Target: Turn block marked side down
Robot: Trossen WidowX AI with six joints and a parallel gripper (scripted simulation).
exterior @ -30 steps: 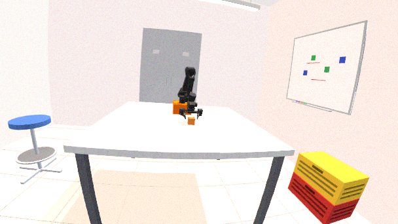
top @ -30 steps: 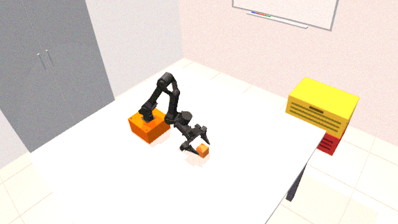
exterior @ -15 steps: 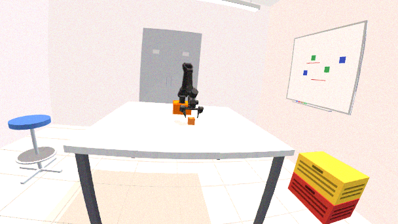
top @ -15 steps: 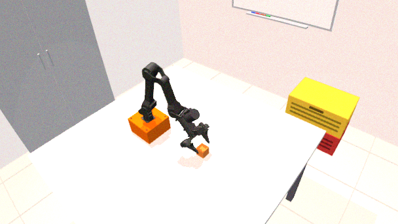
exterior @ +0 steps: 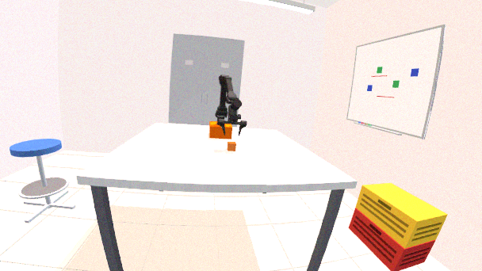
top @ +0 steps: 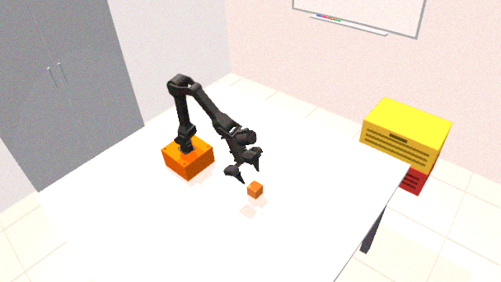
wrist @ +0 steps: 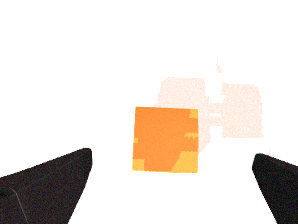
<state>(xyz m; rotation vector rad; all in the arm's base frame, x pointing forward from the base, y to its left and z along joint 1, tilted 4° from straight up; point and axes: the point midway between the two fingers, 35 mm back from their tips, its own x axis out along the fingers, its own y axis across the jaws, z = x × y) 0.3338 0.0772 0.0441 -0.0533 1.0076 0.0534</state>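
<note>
Now: the orange block 7 cm below my gripper tip.
</note>
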